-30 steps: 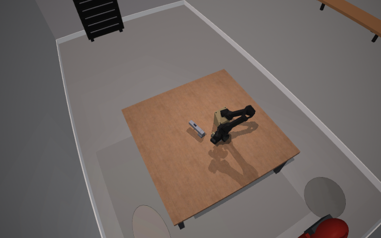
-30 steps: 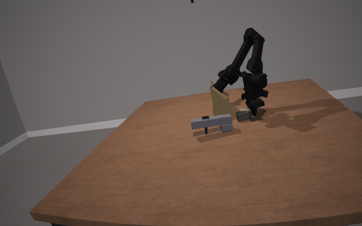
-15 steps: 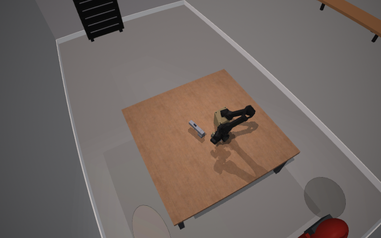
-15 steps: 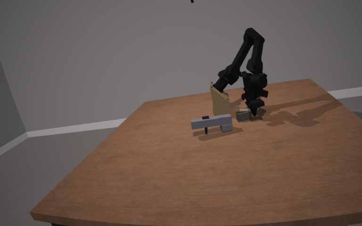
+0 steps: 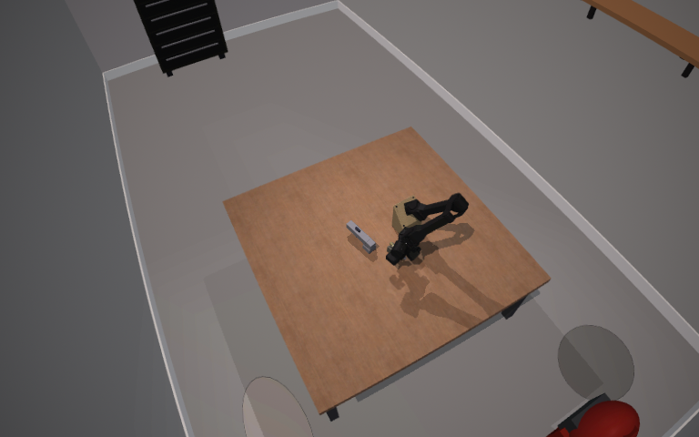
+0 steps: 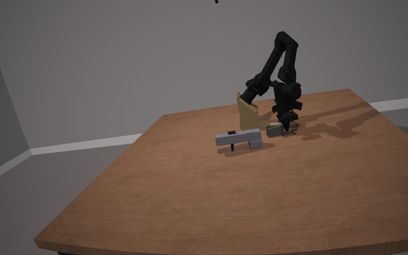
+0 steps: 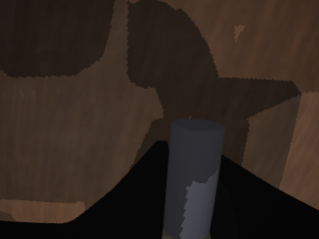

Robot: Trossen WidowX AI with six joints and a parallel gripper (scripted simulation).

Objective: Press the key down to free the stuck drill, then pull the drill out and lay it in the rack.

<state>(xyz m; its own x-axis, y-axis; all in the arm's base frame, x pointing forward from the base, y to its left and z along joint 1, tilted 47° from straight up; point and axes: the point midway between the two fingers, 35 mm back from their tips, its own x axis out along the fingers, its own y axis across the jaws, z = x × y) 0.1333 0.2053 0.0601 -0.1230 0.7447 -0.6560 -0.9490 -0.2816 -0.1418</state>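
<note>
Right now my gripper tip is 10 mm short of the drill, 40 mm to the left of it and 40 mm below it. The rest, counted from my gripper tip: dark olive rack: 10 mm ahead, 50 mm to the right, 10 mm above; dark key: 140 mm ahead, 220 mm to the right, 50 mm above; grey housing block: 130 mm ahead, 190 mm to the right, 40 mm above.
</note>
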